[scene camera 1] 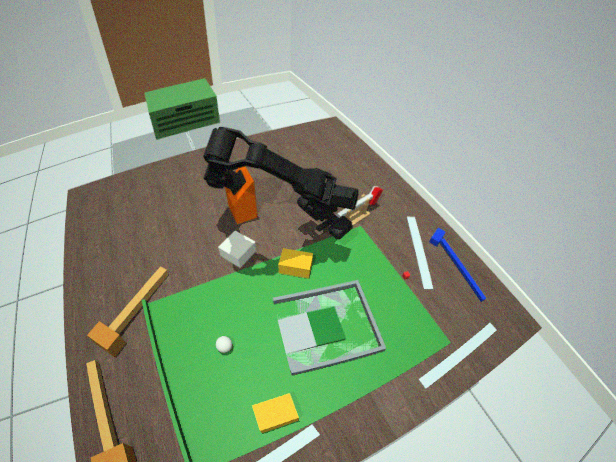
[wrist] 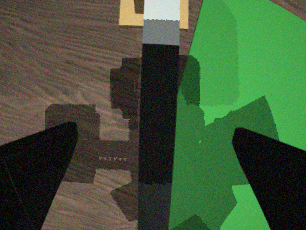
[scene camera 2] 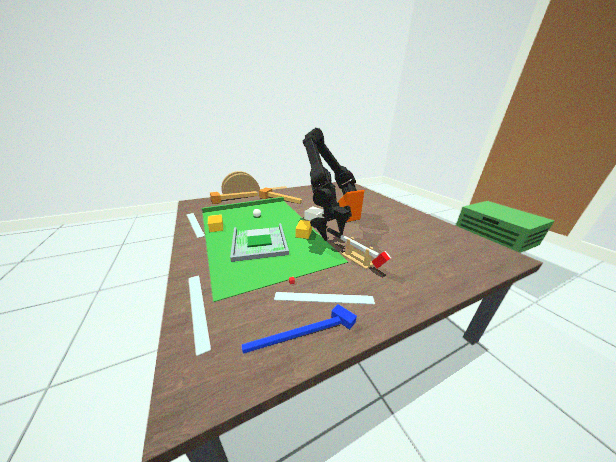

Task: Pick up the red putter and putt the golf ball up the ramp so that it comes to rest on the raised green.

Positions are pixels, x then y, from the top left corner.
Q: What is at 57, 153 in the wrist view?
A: The gripper.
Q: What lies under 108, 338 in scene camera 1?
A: A wooden mallet.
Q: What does the gripper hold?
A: Nothing.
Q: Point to a white cube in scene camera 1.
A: At 238, 249
